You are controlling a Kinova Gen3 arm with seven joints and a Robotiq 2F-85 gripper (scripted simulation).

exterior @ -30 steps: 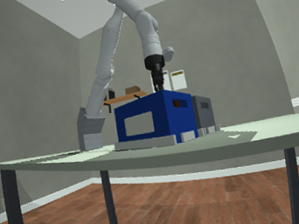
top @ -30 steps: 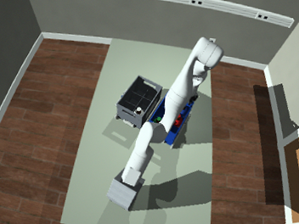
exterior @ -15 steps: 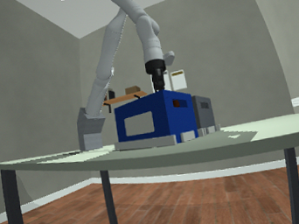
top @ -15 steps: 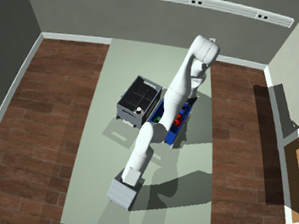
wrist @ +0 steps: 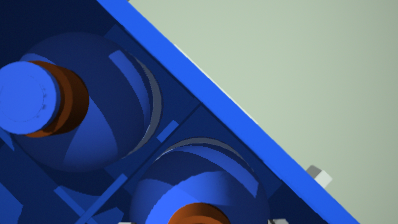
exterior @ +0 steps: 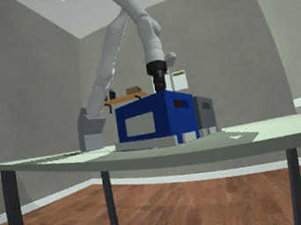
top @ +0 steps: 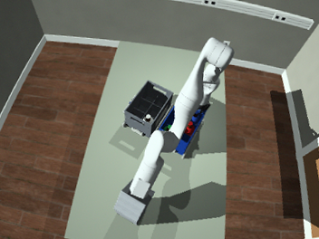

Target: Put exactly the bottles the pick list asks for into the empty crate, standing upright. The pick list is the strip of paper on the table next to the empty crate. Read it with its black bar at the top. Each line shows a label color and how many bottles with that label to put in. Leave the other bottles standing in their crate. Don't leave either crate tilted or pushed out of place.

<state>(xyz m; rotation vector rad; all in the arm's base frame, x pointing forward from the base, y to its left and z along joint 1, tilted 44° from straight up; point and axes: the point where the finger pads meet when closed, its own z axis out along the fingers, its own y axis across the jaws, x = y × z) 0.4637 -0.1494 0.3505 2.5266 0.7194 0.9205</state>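
Now: the red-capped bottle 90 mm behind my hand, 70 mm below it and 20 mm to the left of it. From my hand the other things lie so: green-capped bottle 140 mm to the left, 140 mm behind, 70 mm below; blue crate 70 mm to the left, 70 mm below, 70 mm behind; grey crate 290 mm to the left, 70 mm below, 10 mm behind.
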